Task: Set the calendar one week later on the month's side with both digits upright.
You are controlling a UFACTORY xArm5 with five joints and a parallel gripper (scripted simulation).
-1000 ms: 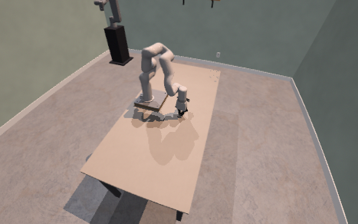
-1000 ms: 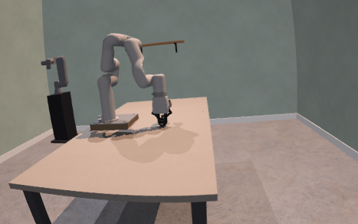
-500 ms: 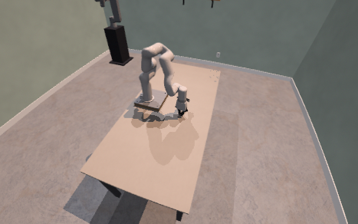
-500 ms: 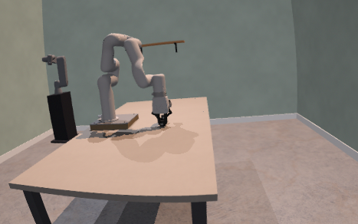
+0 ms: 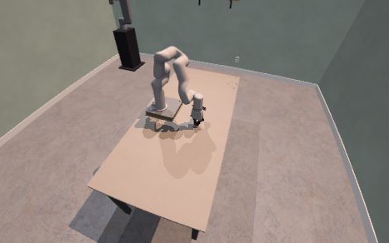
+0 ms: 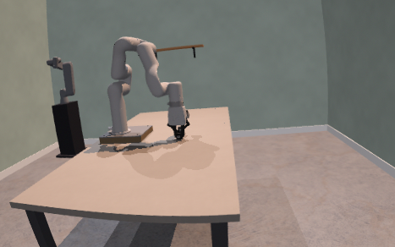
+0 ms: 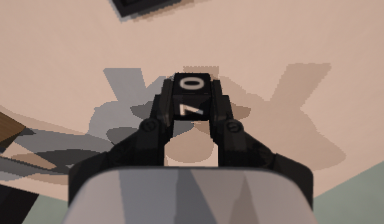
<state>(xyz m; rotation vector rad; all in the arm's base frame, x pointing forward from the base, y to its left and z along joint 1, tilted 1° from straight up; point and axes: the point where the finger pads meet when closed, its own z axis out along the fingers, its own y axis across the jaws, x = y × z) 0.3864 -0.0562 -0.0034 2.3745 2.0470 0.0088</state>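
Now: the black cube 1 cm below my hand. From my hand the other things lie so: black calendar tray: 2 cm behind, 10 cm to the left, 2 cm below.
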